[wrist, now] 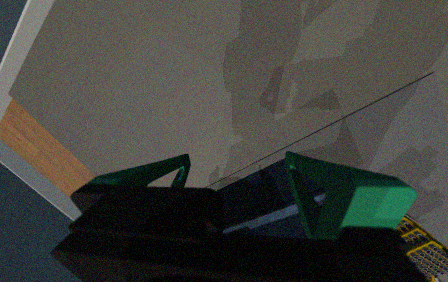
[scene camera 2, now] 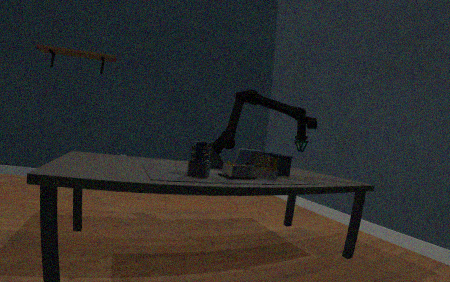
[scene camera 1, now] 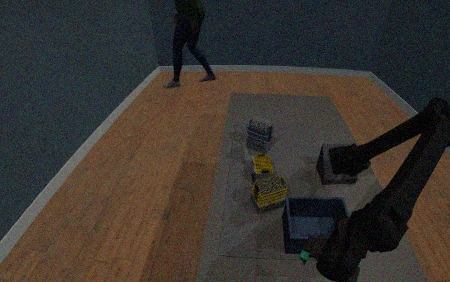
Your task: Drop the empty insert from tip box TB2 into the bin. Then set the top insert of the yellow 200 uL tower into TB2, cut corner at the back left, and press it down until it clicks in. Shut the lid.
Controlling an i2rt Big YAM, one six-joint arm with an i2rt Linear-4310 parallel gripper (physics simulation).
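Note:
TB2 is a small pale box with a flat yellow insert on it. Its lid is hard to make out. The yellow tower stands beside TB2, on the bin's side, with stacked inserts. The dark blue bin is open-topped, next to the tower. My gripper is open and empty, with green fingers, high above the table on the bin's side. In scene camera 1, the arm hides most of it and part of the bin. The cut corners are too small to tell.
A blue tower stands beyond TB2. A grey open box sits by the arm's base. The table bears all these. A person walks on the floor behind it. A wall shelf hangs at the left.

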